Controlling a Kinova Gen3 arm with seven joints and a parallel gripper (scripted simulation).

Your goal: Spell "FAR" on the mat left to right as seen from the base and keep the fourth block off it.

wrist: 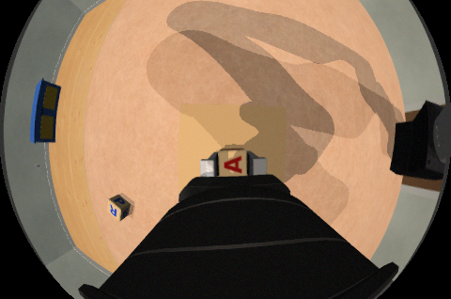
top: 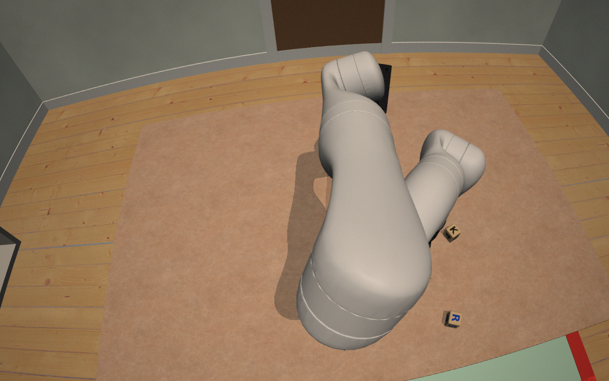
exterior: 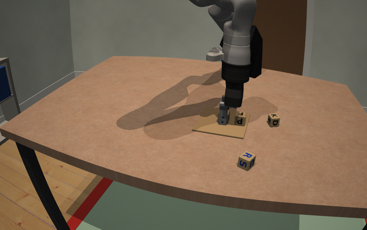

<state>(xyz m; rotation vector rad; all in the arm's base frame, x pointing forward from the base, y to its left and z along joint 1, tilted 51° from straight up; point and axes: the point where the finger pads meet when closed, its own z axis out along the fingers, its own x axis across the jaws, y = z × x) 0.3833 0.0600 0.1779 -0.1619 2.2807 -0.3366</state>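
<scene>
My gripper is now 20 mm above the tan mat. From my hand the other things lie so: F block (50 mm to the left); R block (180 mm ahead, 90 mm to the left, 10 mm below); K block (150 mm to the left, 30 mm behind, 10 mm below).
</scene>
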